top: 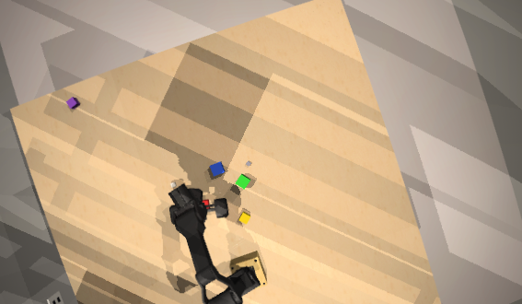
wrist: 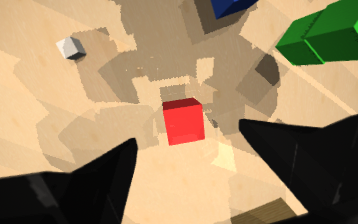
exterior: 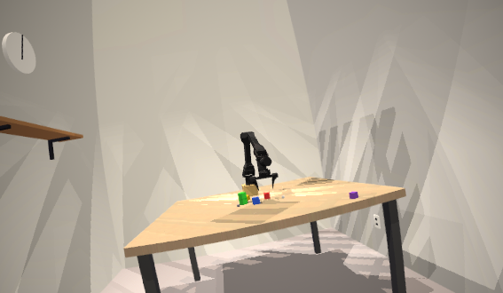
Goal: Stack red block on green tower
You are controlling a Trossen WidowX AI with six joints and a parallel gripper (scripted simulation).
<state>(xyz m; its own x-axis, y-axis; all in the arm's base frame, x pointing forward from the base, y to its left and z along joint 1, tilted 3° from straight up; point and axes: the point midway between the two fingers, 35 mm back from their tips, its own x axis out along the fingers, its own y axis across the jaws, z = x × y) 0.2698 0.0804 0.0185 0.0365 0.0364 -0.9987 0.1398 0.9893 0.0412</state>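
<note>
Now: gripper tip 40 mm above the red block. Round my gripper tip: small white piece: 100 mm ahead, 90 mm to the left, 50 mm below; yellow block: 130 mm to the right, 80 mm behind, 40 mm below; blue block: 110 mm ahead, 80 mm to the right, 40 mm below.
</note>
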